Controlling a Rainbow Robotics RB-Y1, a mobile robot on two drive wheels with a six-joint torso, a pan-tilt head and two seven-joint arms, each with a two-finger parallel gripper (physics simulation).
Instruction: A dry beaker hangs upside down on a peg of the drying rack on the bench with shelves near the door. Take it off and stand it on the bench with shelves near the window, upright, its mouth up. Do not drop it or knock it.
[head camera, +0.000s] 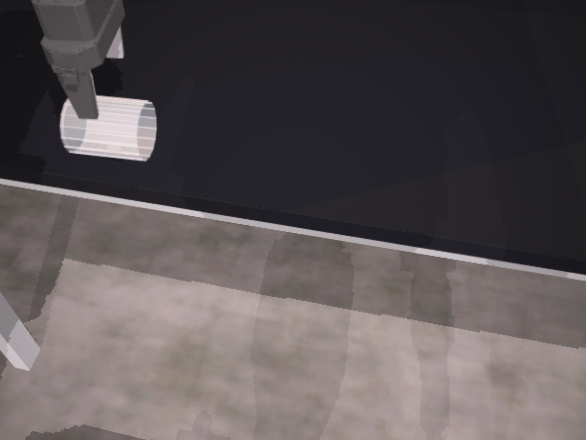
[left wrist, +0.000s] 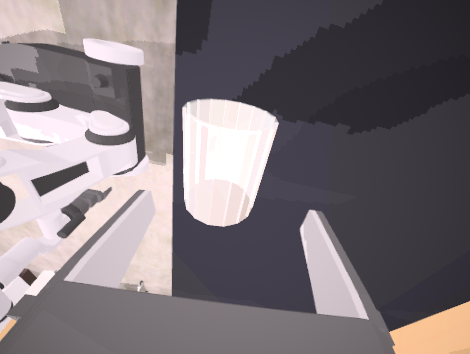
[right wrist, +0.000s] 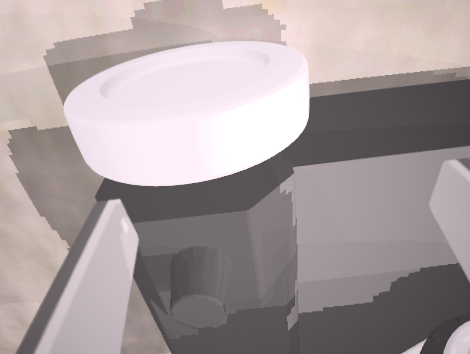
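Where they show: left gripper, fingertip midpoint: (head camera: 103, 84) (left wrist: 228, 210); right gripper, fingertip midpoint: (left wrist: 99, 185) (right wrist: 281, 201); robot's base, origin of the base link: (left wrist: 133, 111).
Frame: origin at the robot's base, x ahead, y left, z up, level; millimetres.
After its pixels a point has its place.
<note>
The clear beaker (head camera: 110, 128) @(y 283, x 456, z 820 mm) (left wrist: 225, 155) @(y 326, x 479, z 833 mm) lies on its side on the dark bench top (head camera: 350, 125) @(y 21, x 599, z 763 mm) (left wrist: 400, 175) @(y 312, x 691, z 763 mm), near the bench edge, its length roughly along that edge. I cannot tell which end is its mouth. My left gripper (head camera: 103, 89) @(y 298, x 489, z 853 mm) (left wrist: 228, 210) @(y 298, x 489, z 853 mm) is open and empty. In the head view one finger overlaps the beaker's left part; in the left wrist view the beaker shows between and beyond the spread fingertips. My right gripper (right wrist: 281, 201) @(y -294, x -53, z 290 mm) is open and empty, away from the beaker. The drying rack does not show in these views.
A pale strip (head camera: 310, 232) @(y 48, x 470, z 685 mm) runs along the bench edge, with the mottled floor (head camera: 200, 350) @(y 297, x 594, z 1 mm) below. A pale bar (head camera: 20, 345) @(y 684, x 471, z 93 mm) stands at the lower left. My own base, with a white disc (left wrist: 114, 51) (right wrist: 200, 110), shows in the wrist views. An orange-brown surface (left wrist: 440, 330) @(y -136, x 1247, z 786 mm) shows at a corner.
</note>
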